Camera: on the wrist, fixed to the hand. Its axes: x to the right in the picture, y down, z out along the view.
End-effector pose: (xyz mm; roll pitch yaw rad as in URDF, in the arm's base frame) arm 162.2 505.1 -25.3 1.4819 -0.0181 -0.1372
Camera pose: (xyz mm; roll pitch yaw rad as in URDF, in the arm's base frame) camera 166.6 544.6 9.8 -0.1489 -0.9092 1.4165
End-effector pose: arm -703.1 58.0 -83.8 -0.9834 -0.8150 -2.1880
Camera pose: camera -732.3 32.4 -119.9 -1.7087 0.7309 -2.1684
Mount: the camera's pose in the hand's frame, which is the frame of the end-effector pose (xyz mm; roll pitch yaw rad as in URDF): -0.4 38.5 -36.5 -0.1673 0.5726 1.5413
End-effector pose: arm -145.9 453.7 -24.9 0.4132 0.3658 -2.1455
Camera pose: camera -100.3 432.3 -41.5 0.2152 0.1579 -0.5406
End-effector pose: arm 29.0 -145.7 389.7 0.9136 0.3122 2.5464
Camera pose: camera -2.2 -187.9 397.6 0.1864 -0.3156 -2.2992
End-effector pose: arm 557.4 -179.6 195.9 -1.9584 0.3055 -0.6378
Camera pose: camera 523.0 -214.3 175.2 2.6382 0.5871 -2.3882
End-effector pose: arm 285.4 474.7 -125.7 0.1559 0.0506 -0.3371
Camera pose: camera 298.0 516.6 -155.7 -0.1070 0.4176 1.2290
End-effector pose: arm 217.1 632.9 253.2 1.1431 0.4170 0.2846
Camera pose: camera 210.7 682.3 271.6 0.3454 -0.5046 1.5762
